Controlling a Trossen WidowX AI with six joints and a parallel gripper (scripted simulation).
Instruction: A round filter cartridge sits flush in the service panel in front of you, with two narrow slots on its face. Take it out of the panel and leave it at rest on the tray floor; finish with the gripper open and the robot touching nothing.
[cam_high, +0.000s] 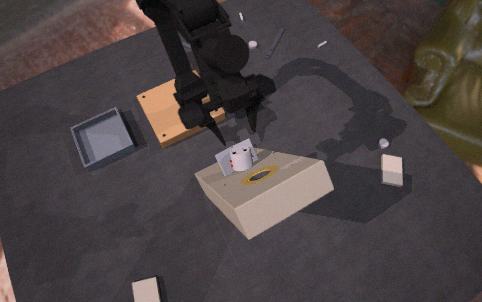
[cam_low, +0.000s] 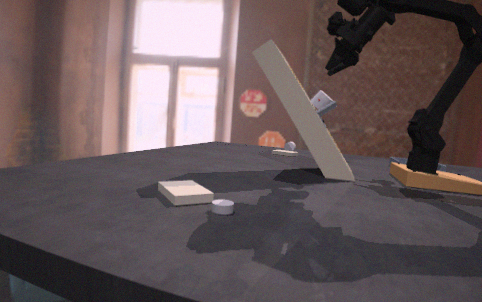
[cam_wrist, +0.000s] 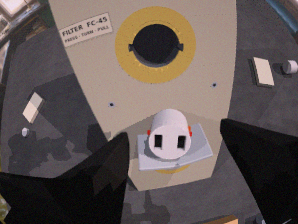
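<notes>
Right now the white filter cartridge is 80 mm below my gripper tip and 10 mm ahead of it. Round my gripper tip: beige service panel (100 mm below, 50 mm ahead).
</notes>
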